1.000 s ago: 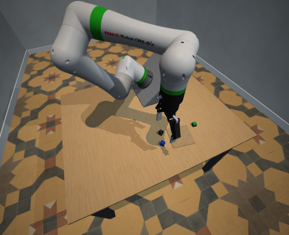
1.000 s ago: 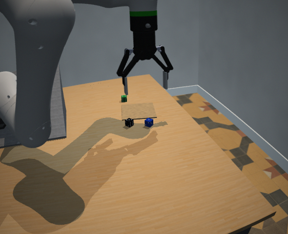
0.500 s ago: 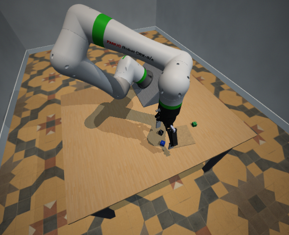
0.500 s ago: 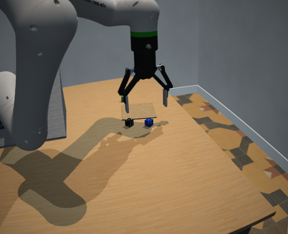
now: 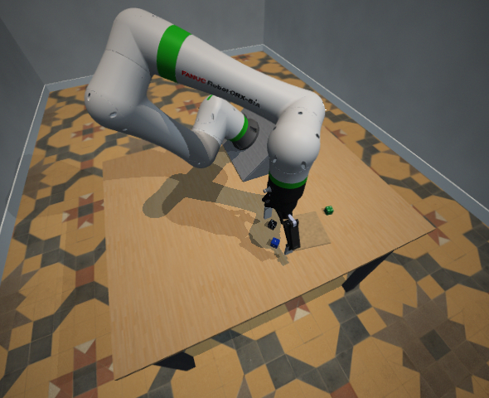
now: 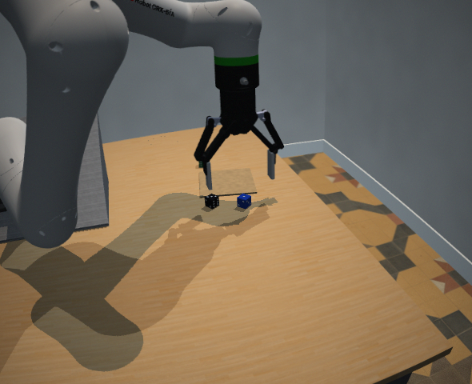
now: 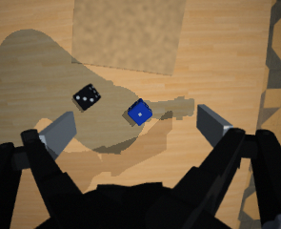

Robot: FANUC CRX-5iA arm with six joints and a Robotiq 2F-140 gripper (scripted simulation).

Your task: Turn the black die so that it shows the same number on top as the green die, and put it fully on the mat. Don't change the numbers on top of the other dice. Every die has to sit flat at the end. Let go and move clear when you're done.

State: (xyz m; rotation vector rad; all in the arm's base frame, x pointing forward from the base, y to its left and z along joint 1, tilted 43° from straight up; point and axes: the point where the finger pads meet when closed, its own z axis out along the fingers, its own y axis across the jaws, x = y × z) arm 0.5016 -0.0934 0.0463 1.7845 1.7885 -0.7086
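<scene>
My hand is 6 cm above the blue die and 1 cm to the left of it. From my hand the other things lie so: black die 7 cm behind, 6 cm below, 2 cm to the left; then green die 25 cm to the left, 6 cm below, 4 cm behind; then tan mat 12 cm to the left, 7 cm below.
</scene>
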